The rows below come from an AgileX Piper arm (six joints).
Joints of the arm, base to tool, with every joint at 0 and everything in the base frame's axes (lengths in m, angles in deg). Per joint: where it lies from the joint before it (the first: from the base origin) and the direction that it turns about. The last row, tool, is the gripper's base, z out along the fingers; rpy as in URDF.
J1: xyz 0 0 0.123 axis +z
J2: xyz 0 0 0 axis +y
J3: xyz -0.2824 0 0.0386 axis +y
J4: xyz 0.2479 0 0.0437 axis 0.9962 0 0.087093
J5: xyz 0 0 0 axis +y
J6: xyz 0.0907 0 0.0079 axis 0.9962 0 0.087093
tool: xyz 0 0 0 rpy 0 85.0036 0
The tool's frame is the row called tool.
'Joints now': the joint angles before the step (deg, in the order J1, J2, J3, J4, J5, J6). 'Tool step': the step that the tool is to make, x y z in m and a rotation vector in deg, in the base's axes. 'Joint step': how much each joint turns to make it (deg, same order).
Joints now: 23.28, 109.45, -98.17, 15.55, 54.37, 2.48
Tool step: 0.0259, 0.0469, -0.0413, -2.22, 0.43, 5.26
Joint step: 4.20, 11.38, -9.34, -1.24, -0.46, -1.20
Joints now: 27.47, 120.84, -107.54, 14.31, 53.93, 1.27
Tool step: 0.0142, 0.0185, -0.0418, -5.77, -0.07, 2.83
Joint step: 1.90, 7.34, -4.14, -5.08, -0.49, -0.18
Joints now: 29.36, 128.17, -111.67, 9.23, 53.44, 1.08
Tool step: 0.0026, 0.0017, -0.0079, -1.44, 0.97, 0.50
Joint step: 0.12, 1.62, -1.42, -0.84, 1.37, 0.00
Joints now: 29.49, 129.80, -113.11, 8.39, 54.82, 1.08
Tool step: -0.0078, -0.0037, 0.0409, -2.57, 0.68, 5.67
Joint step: 0.00, -1.88, -6.23, -0.40, 10.63, -4.49
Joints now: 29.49, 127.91, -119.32, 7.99, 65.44, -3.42
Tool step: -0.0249, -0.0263, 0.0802, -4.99, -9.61, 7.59
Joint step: -0.32, -9.80, -0.70, -5.73, 5.25, -8.32
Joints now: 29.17, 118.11, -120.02, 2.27, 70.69, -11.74
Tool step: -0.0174, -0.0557, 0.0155, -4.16, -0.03, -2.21
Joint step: -5.11, -9.26, 10.90, -2.27, 0.27, -3.46
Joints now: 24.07, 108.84, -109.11, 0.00, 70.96, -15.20
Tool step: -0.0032, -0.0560, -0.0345, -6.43, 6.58, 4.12
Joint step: -7.44, -3.06, 11.38, 0.47, 0.17, -12.27
